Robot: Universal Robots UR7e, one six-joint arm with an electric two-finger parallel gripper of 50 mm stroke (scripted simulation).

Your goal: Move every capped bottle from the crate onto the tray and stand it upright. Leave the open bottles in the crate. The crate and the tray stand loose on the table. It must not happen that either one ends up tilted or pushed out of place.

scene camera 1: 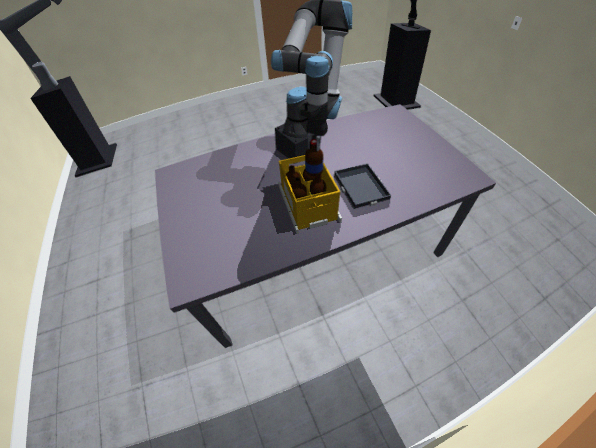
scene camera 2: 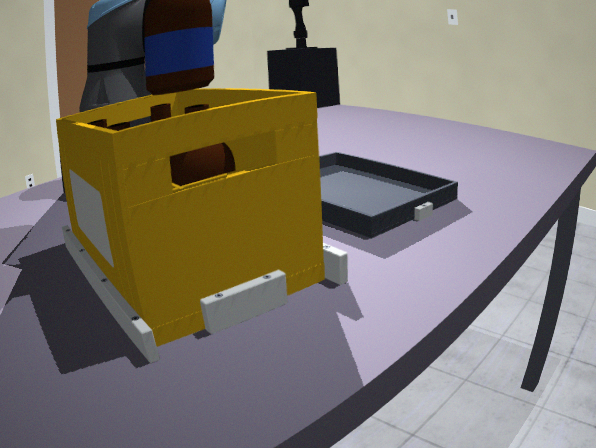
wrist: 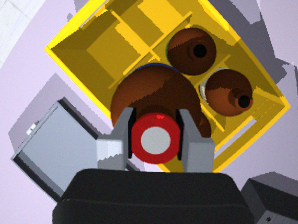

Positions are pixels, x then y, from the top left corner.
Scene:
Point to a dark tray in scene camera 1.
At 360, 182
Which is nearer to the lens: the yellow crate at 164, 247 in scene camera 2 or the dark tray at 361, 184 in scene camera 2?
The yellow crate.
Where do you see a yellow crate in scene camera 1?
At 306, 210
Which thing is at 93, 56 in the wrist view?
A yellow crate.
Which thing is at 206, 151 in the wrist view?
My gripper.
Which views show the yellow crate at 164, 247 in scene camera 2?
Scene camera 1, scene camera 2 and the wrist view: all of them.

